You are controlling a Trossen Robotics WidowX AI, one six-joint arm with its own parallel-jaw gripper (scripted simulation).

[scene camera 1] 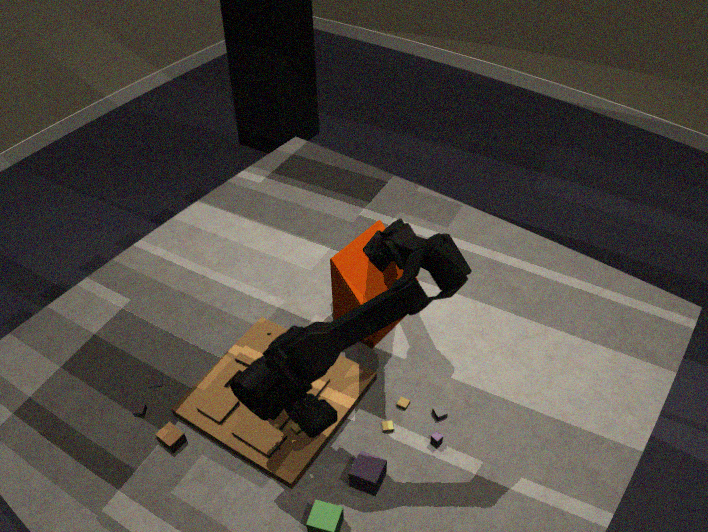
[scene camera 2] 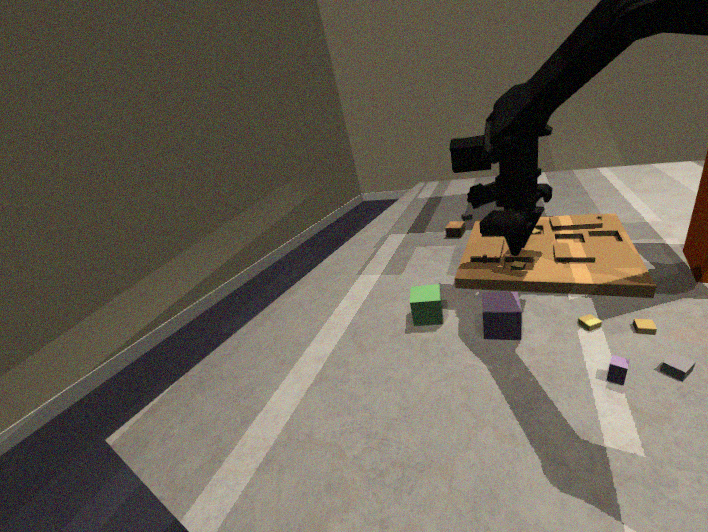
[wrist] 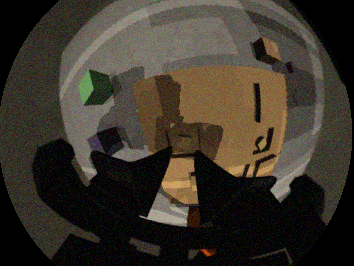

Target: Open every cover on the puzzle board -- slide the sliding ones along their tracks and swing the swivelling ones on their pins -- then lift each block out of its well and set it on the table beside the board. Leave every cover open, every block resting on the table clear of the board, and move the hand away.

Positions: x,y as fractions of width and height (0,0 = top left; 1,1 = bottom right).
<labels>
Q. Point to a green cube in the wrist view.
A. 0.27,0.33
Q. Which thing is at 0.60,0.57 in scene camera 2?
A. A green cube.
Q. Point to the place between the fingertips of the gripper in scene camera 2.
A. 0.73,0.47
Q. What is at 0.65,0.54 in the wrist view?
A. A tan puzzle board.
</labels>
